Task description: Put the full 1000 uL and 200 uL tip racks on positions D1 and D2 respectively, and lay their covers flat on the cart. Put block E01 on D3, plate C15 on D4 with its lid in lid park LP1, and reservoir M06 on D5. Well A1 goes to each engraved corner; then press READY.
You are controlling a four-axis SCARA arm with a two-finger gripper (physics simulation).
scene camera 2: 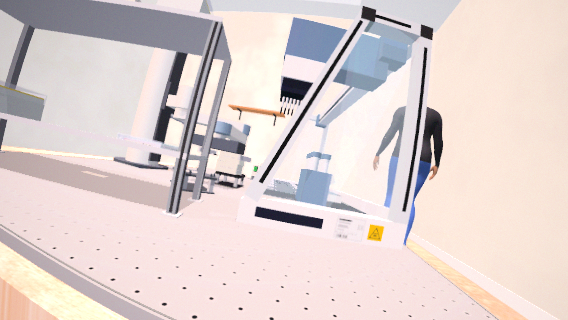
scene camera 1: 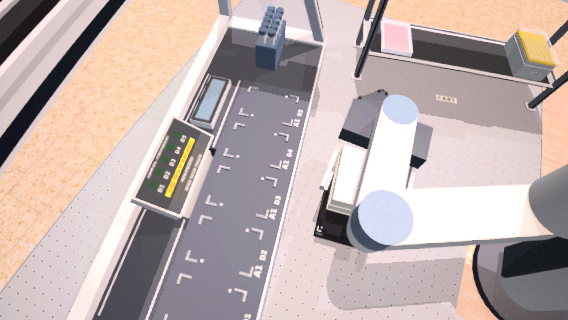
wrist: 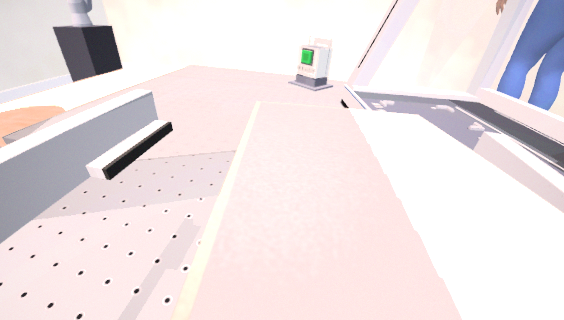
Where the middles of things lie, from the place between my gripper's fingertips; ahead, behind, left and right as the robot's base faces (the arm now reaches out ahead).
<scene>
My gripper is now 430 mm short of the shallow trough (scene camera 1: 206,112), 130 mm to the left of it and 70 mm above it. Round my hand: pipetting head (scene camera 2: 298,75) (390 mm to the right, 300 mm ahead, 210 mm above).
</scene>
